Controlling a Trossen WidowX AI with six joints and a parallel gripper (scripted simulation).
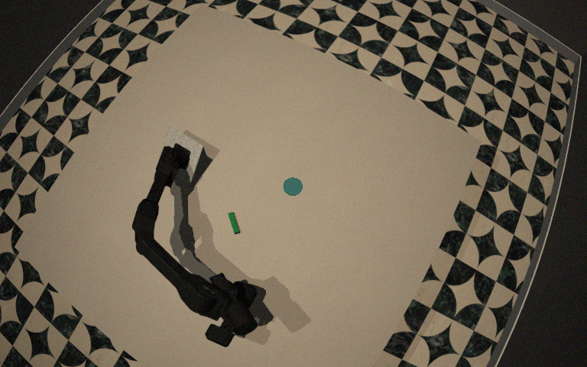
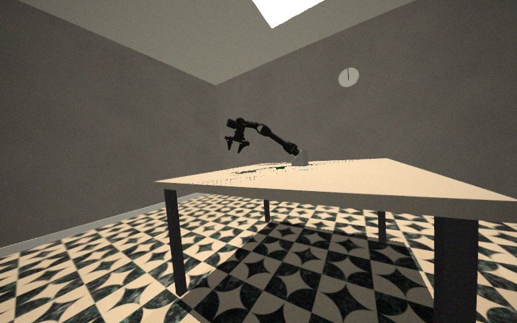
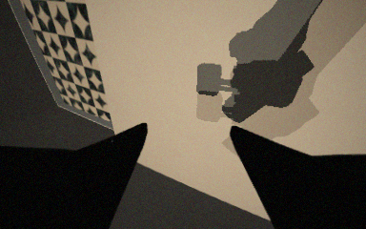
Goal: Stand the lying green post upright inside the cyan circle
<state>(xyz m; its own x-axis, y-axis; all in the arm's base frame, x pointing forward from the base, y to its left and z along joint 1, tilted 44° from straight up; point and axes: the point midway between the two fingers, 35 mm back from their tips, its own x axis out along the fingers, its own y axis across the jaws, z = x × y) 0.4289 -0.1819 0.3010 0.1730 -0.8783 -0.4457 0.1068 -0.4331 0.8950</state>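
My gripper is now 270 mm to the right of the green post, 180 mm past it and 180 mm above it. Also, from my hand: cyan circle (460 mm to the left, 180 mm below, 90 mm behind).
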